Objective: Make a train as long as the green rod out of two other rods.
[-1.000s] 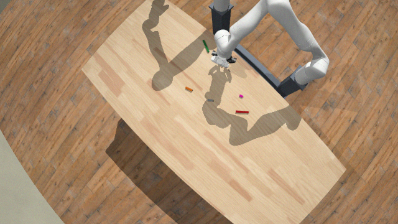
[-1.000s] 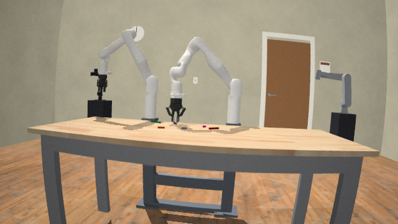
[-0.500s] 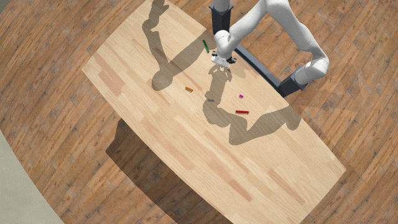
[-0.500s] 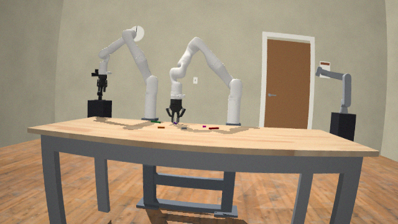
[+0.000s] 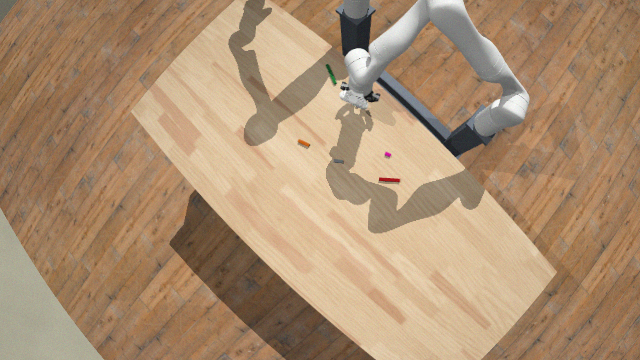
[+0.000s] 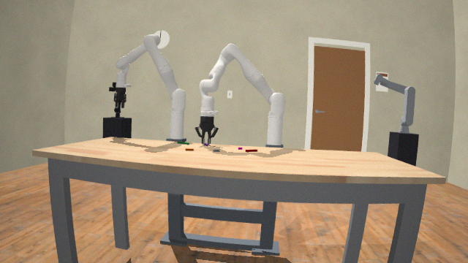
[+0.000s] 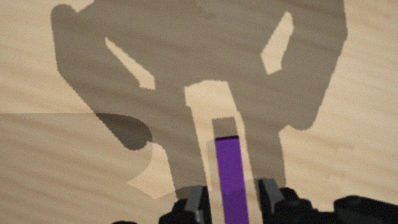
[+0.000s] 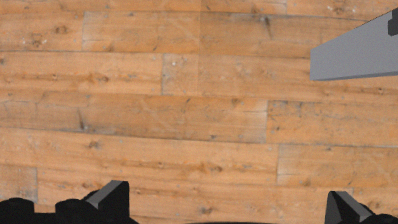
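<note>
Right now the purple rod is 2 cm below my left hand. The rest, counted from my left hand: magenta rod (8 cm ahead, 20 cm to the left, 2 cm below); green rod (13 cm to the right, 2 cm below); grey rod (21 cm ahead, 10 cm to the left, 2 cm below).
</note>
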